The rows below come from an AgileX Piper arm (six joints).
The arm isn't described. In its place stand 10 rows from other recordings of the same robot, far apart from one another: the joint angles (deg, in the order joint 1, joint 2, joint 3, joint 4, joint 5, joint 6), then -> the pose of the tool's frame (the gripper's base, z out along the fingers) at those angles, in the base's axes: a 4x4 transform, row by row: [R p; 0 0 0 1], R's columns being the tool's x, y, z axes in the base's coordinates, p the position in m.
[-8.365 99.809 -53.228 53.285 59.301 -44.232] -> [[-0.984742 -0.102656 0.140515 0.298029], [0.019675 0.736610 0.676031 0.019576], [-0.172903 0.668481 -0.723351 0.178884], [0 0 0 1]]
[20.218 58.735 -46.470 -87.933 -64.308 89.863] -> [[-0.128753 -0.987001 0.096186 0.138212], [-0.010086 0.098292 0.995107 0.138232], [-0.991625 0.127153 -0.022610 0.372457], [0 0 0 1]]
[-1.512 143.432 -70.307 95.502 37.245 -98.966] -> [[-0.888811 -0.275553 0.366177 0.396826], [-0.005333 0.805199 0.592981 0.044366], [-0.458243 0.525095 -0.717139 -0.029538], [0 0 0 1]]
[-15.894 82.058 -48.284 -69.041 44.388 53.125] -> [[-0.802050 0.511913 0.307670 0.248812], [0.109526 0.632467 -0.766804 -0.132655], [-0.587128 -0.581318 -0.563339 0.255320], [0 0 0 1]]
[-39.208 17.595 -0.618 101.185 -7.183 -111.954] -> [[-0.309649 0.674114 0.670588 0.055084], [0.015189 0.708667 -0.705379 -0.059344], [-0.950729 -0.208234 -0.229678 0.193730], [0 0 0 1]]
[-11.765 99.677 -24.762 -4.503 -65.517 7.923] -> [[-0.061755 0.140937 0.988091 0.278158], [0.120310 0.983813 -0.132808 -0.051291], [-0.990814 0.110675 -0.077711 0.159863], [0 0 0 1]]
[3.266 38.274 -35.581 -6.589 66.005 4.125] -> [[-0.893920 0.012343 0.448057 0.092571], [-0.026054 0.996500 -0.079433 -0.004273], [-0.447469 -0.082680 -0.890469 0.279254], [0 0 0 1]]
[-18.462 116.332 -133.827 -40.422 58.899 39.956] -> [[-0.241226 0.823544 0.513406 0.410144], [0.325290 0.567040 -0.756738 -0.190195], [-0.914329 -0.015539 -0.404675 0.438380], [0 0 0 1]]
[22.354 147.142 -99.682 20.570 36.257 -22.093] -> [[-0.859077 -0.496246 0.125409 0.434991], [-0.450175 0.849134 0.276248 0.199327], [-0.243576 0.180862 -0.952869 0.004001], [0 0 0 1]]
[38.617 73.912 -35.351 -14.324 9.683 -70.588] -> [[0.548197 -0.585361 0.597354 0.194954], [-0.835431 -0.349812 0.423893 0.150878], [-0.039169 -0.731426 -0.680795 0.222776], [0 0 0 1]]
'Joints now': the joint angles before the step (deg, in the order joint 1, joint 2, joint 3, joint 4, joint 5, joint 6). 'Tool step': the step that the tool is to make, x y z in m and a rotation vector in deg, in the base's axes. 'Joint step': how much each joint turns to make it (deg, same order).
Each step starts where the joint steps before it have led.
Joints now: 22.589, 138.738, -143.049, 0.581, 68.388, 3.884
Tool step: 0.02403, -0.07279, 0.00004, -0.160, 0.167, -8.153
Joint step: -8.322, 0.002, -0.054, 0.001, 0.263, -0.194
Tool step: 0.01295, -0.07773, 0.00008, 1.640, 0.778, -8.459
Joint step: -8.859, -0.049, 0.001, 1.826, 0.536, -0.102
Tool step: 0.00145, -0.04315, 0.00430, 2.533, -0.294, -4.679
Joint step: -5.110, -0.444, 0.001, 2.552, 0.024, -0.002
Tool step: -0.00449, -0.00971, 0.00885, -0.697, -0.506, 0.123
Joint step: -1.067, -1.629, 1.187, 0.015, 0.045, -1.384
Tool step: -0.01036, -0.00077, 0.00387, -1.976, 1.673, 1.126
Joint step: 0.114, -3.300, 5.099, -1.300, -0.051, -1.424
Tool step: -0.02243, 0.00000, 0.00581, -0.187, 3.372, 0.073
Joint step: 0.001, -6.240, 9.668, -0.177, -0.053, -0.109
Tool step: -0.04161, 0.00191, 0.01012, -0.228, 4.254, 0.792
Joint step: 0.184, -9.970, 14.313, 0.000, -0.054, -0.669
